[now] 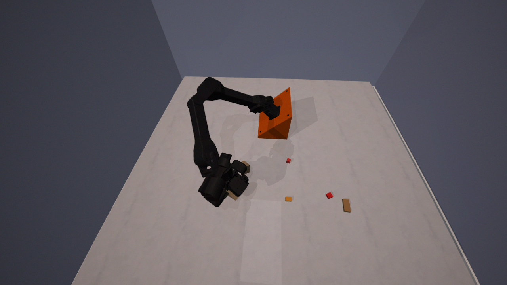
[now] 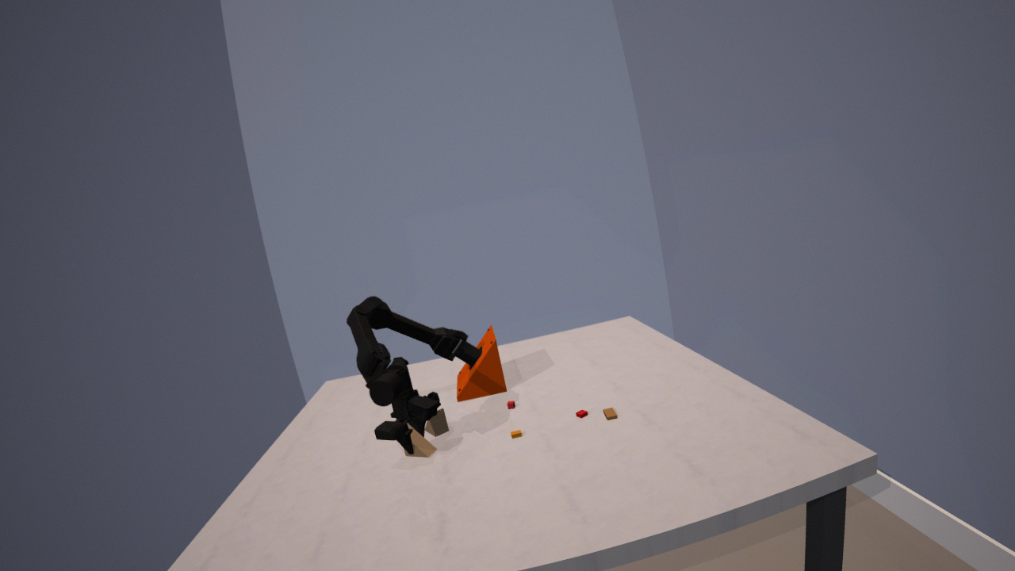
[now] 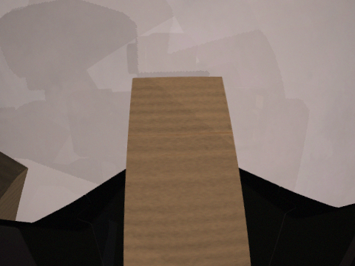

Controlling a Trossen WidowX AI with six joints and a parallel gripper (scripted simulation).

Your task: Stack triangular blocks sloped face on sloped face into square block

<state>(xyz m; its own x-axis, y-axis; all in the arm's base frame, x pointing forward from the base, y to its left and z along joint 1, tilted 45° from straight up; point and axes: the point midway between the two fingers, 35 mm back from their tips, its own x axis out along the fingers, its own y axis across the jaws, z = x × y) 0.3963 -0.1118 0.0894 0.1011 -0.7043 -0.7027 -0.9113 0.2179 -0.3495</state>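
My gripper tip is now 10 mm below the triangular block. From my gripper tip the other things lie so: small orange piece 240 mm to the left, 10 mm below; flat tan piece 10 mm behind, 470 mm to the left, 10 mm below.
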